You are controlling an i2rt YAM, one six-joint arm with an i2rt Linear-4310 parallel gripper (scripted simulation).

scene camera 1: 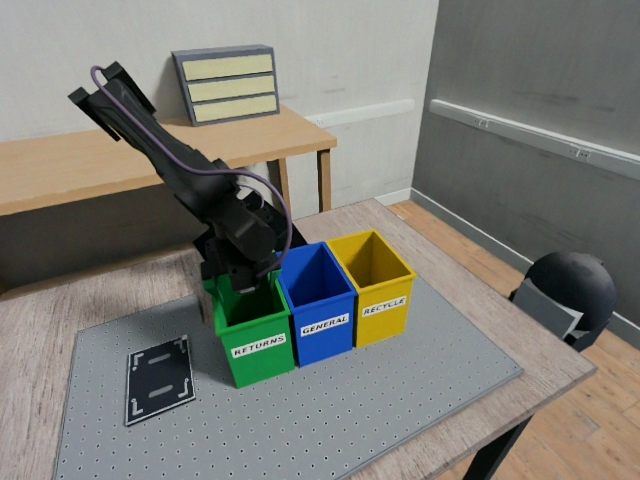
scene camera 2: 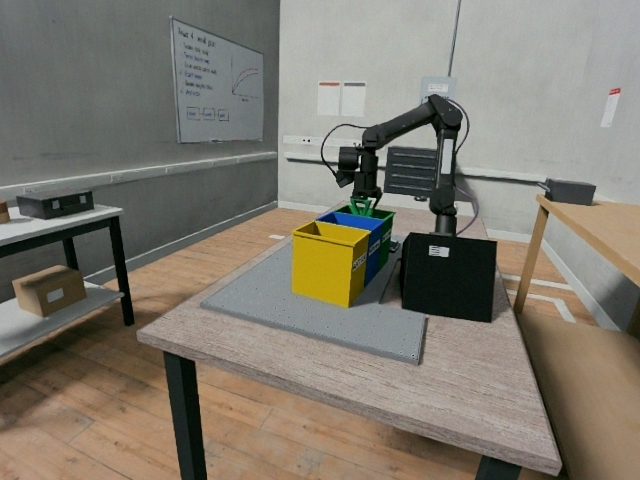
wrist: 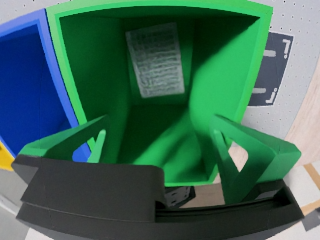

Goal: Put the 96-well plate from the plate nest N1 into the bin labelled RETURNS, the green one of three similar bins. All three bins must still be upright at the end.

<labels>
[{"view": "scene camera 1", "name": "green returns bin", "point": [260,349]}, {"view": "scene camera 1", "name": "blue general bin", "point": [320,330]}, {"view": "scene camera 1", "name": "yellow recycle bin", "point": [379,311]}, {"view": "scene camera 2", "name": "my gripper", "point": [365,217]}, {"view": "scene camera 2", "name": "green returns bin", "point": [380,214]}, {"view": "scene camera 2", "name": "blue general bin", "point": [353,221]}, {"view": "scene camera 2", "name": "yellow recycle bin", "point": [329,265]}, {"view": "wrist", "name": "my gripper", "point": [160,119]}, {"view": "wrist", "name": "green returns bin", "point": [221,55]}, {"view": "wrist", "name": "96-well plate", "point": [151,51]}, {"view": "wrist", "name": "black plate nest N1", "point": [272,68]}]
</labels>
